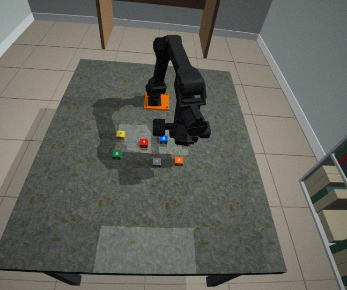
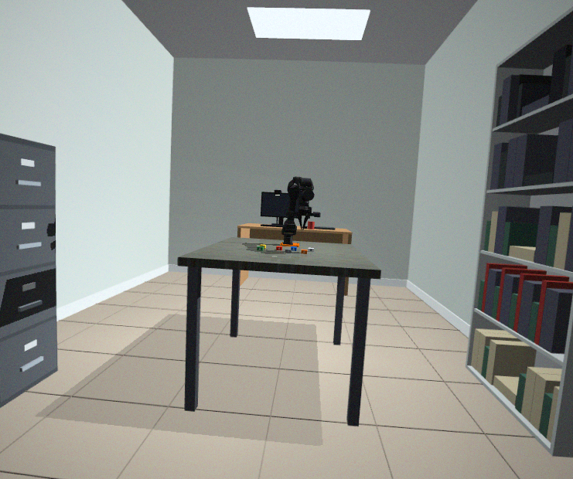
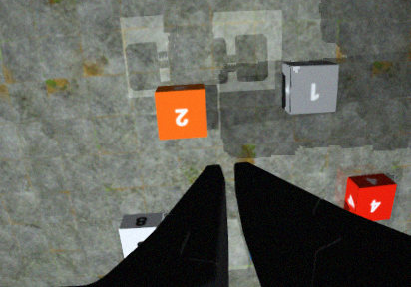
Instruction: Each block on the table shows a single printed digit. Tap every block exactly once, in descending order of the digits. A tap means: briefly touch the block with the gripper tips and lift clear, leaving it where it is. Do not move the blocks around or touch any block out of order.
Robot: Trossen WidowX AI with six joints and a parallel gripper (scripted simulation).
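The grey block lies 12 cm below my gripper tip and 7 cm to the right of it. The rest, counted from my gripper tip: white block (12 cm below, 11 cm behind, 6 cm to the left); then blue block (12 cm below, 12 cm behind, 4 cm to the right); then orange block (12 cm below, 2 cm to the left, 1 cm behind).
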